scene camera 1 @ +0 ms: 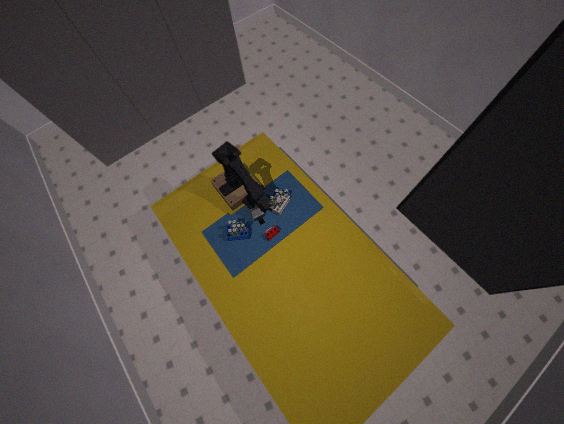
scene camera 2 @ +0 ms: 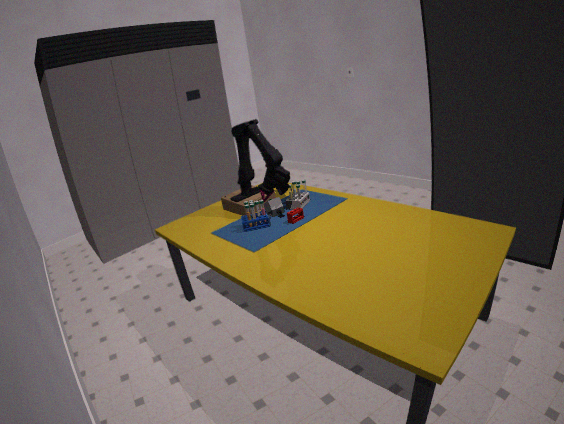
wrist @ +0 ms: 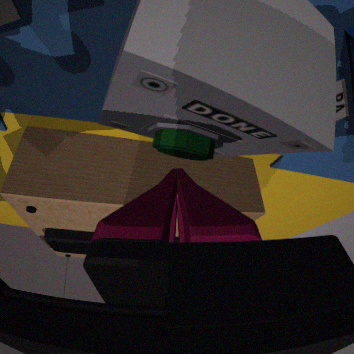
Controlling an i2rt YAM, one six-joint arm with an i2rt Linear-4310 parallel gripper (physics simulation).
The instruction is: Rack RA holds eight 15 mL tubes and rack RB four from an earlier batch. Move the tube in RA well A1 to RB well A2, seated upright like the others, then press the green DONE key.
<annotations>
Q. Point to a grey box with green button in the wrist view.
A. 200,85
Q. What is my gripper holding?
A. Nothing.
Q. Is my gripper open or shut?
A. Shut.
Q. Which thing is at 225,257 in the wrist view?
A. My gripper.
</annotations>
